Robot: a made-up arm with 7 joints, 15 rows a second.
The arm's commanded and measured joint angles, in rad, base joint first. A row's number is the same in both.
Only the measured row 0 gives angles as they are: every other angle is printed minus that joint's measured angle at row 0.
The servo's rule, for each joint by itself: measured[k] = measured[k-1] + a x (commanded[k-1-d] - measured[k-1]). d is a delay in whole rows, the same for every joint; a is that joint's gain. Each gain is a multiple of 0.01, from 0.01 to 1. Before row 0 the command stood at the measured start. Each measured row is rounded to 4 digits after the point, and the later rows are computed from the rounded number. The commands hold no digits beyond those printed.
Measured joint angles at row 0:
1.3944 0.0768 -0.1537 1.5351 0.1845 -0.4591 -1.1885
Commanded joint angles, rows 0 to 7:
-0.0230 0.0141 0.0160 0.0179 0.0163 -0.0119 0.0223
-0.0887 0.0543 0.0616 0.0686 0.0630 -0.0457 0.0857
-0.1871 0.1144 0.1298 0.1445 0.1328 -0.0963 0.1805
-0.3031 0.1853 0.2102 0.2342 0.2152 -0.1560 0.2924
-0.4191 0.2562 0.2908 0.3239 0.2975 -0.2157 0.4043
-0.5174 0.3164 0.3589 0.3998 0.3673 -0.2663 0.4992
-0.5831 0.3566 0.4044 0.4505 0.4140 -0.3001 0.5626
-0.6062 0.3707 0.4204 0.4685 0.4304 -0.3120 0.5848
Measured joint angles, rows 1 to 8:
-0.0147 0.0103 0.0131 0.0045 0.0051 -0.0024 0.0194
-0.0621 0.0424 0.0529 0.0205 0.0230 -0.0111 0.0771
-0.1421 0.0950 0.1160 0.0515 0.0570 -0.0281 0.1671
-0.2451 0.1609 0.1932 0.0972 0.1060 -0.0537 0.2761
-0.3565 0.2305 0.2732 0.1539 0.1654 -0.0861 0.3876
-0.4595 0.2932 0.3435 0.2154 0.2280 -0.1221 0.4847
-0.5386 0.3395 0.3934 0.2742 0.2857 -0.1577 0.5525
-0.5819 0.3623 0.4155 0.3228 0.3306 -0.1886 0.5806
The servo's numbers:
d 0
a 0.64 0.73 0.82 0.25 0.31 0.20 0.87

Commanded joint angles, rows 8 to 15:
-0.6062 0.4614 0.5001 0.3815 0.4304 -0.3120 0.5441
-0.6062 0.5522 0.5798 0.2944 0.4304 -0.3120 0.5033
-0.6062 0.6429 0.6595 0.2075 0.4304 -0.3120 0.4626
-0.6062 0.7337 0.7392 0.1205 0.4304 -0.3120 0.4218
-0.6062 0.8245 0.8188 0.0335 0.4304 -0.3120 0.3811
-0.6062 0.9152 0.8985 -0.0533 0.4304 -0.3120 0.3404
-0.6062 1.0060 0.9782 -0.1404 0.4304 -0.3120 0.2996
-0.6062 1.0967 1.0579 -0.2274 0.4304 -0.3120 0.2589
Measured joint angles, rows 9 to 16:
-0.5975 0.4346 0.4849 0.3375 0.3615 -0.2133 0.5488
-0.6031 0.5204 0.5627 0.3267 0.3829 -0.2330 0.5092
-0.6051 0.6098 0.6421 0.2969 0.3976 -0.2488 0.4687
-0.6058 0.7002 0.7217 0.2528 0.4078 -0.2614 0.4279
-0.6061 0.7909 0.8013 0.1980 0.4148 -0.2715 0.3872
-0.6062 0.8816 0.8810 0.1352 0.4196 -0.2796 0.3465
-0.6062 0.9724 0.9607 0.0663 0.4229 -0.2861 0.3057
-0.6062 1.0631 1.0404 -0.0071 0.4252 -0.2913 0.2650

